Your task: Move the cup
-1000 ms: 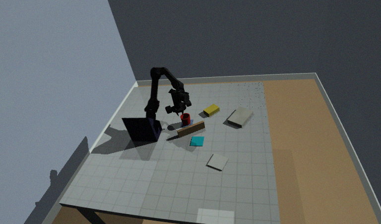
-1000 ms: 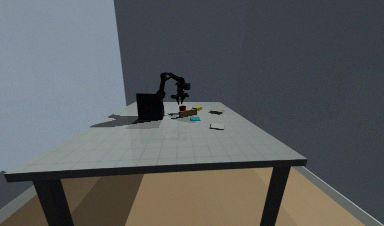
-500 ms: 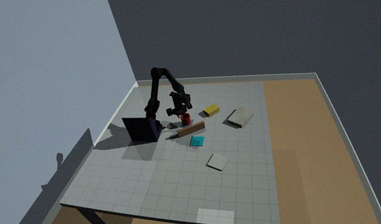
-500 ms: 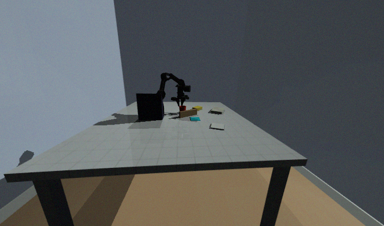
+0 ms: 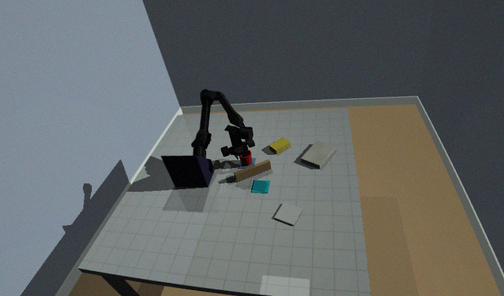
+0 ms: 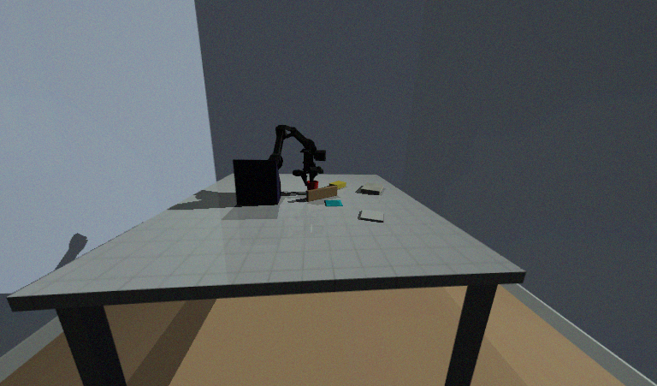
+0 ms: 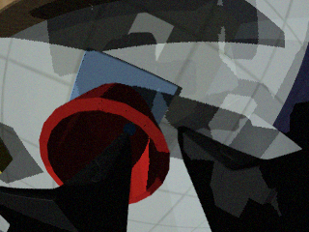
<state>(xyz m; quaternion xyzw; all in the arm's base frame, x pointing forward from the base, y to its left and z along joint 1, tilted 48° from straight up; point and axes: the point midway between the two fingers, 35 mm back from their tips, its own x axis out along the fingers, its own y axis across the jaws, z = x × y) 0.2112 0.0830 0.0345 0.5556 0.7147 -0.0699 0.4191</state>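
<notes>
Right now the green marble is 10 mm ahead of my gripper tip, 10 mm to the left of it and 40 mm below it. Round my gripper tip: blue marble: 10 mm ahead, 20 mm to the left, 40 mm below; blue pad: 30 mm ahead, 20 mm to the left, 60 mm below; red cup: 30 mm ahead, 20 mm to the left, 10 mm below.
</notes>
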